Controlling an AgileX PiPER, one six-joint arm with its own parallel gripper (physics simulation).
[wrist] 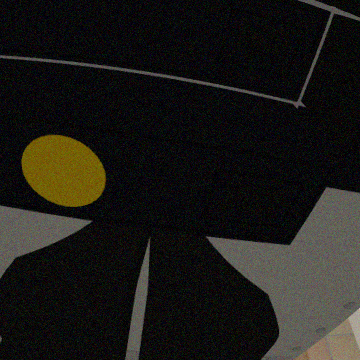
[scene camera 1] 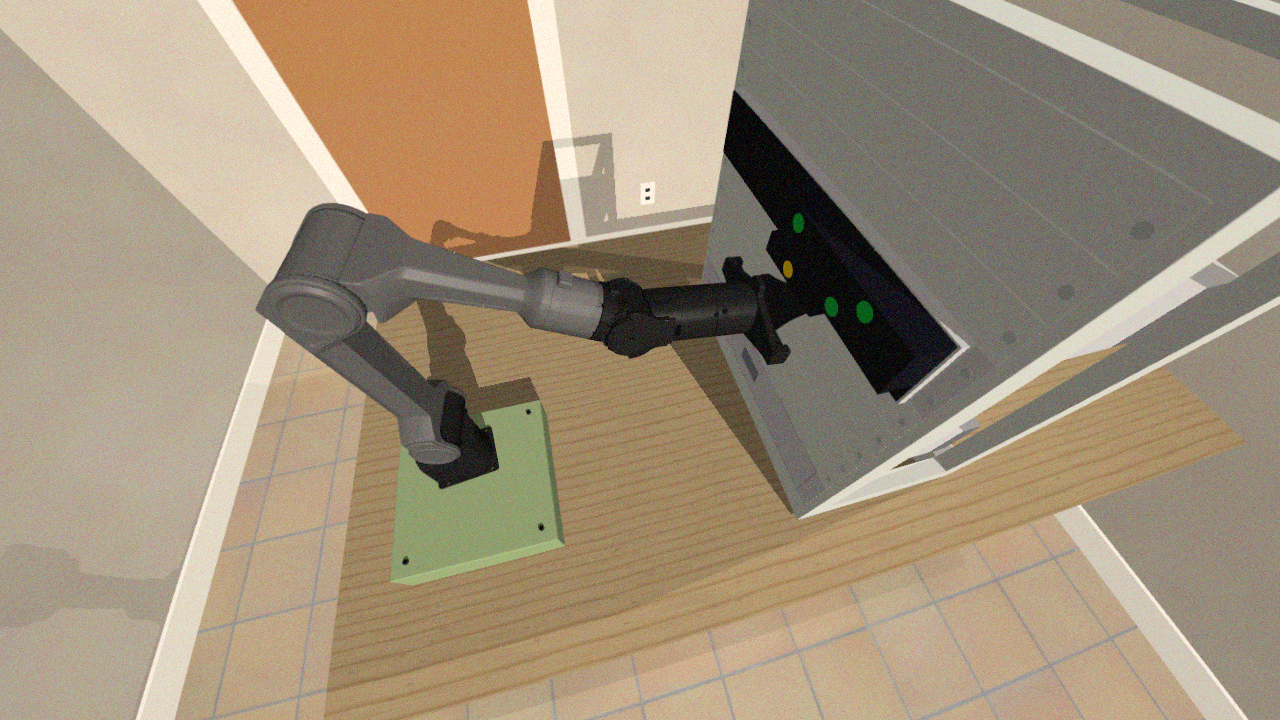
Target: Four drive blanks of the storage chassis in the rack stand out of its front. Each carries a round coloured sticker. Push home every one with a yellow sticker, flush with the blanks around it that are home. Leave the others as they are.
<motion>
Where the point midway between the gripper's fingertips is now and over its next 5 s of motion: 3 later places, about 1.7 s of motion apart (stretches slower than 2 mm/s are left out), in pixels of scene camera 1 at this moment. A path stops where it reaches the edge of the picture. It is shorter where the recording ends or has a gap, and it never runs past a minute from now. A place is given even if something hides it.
My gripper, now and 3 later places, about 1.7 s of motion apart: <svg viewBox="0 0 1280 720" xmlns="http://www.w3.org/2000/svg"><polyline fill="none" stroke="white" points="817,300 807,284 809,284 826,392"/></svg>
</motion>
